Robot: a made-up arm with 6 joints.
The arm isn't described. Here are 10 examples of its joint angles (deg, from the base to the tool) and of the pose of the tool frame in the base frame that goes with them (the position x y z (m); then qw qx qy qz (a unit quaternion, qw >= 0)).
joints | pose
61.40 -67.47 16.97 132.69 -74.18 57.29 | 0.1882 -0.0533 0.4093 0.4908 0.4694 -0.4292 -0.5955
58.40 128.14 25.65 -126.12 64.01 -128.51 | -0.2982 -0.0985 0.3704 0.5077 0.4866 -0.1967 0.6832
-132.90 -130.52 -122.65 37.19 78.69 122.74 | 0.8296 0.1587 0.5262 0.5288 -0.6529 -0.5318 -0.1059
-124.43 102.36 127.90 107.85 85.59 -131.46 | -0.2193 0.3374 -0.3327 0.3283 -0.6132 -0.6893 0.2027
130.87 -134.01 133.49 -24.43 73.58 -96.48 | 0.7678 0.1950 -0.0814 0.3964 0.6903 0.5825 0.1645
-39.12 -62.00 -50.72 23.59 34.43 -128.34 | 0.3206 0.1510 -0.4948 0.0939 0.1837 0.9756 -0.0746
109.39 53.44 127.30 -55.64 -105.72 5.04 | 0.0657 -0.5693 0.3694 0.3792 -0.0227 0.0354 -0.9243
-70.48 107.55 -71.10 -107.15 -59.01 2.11 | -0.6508 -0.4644 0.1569 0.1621 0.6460 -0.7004 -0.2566
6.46 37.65 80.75 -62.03 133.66 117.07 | -0.2481 0.0691 0.6003 0.3434 0.5956 -0.6629 -0.2965
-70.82 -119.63 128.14 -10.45 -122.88 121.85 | 0.1434 0.1769 0.7806 0.2129 0.0295 0.7519 0.6233
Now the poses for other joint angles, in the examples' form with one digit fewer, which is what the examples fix.
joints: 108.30 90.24 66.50 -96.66 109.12 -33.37
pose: -0.334 -0.447 0.176 0.344 0.358 -0.212 0.842
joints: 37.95 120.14 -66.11 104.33 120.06 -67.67
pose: -0.327 0.431 -0.716 0.468 -0.522 0.698 -0.143
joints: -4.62 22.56 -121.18 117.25 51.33 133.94
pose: 0.163 0.781 -0.066 0.753 0.507 0.402 0.120
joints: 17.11 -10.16 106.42 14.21 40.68 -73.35
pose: -0.182 0.349 0.096 0.663 -0.356 -0.202 0.627
